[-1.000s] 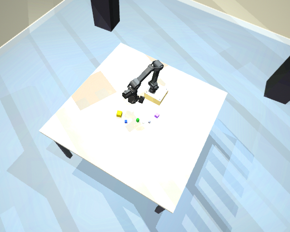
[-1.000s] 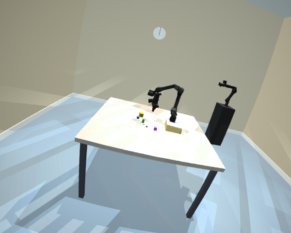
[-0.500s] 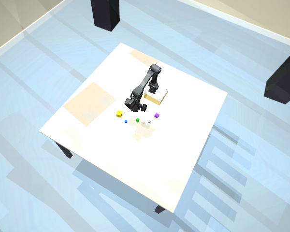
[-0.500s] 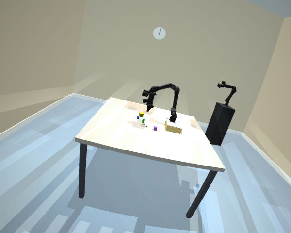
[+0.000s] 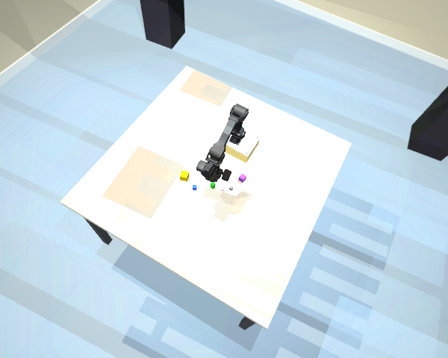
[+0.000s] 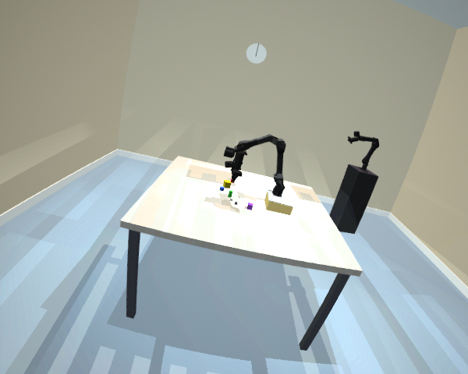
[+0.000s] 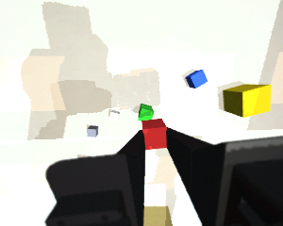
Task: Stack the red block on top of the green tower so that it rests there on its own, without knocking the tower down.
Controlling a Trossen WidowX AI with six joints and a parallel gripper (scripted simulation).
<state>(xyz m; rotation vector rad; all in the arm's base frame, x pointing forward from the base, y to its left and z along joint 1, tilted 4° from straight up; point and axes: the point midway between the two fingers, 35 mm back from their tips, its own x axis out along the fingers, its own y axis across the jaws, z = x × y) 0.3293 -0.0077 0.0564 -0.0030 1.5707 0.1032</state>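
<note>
Now: gripper tip 10 cm above the blue cube, 9 cm to the left of it and 5 cm short of it. From my gripper tip the other things lie so: purple cube: 14 cm to the left, 13 cm behind, 10 cm below; then yellow cube: 18 cm to the right, 9 cm below, 1 cm ahead; then red block: right at my gripper tip.
</note>
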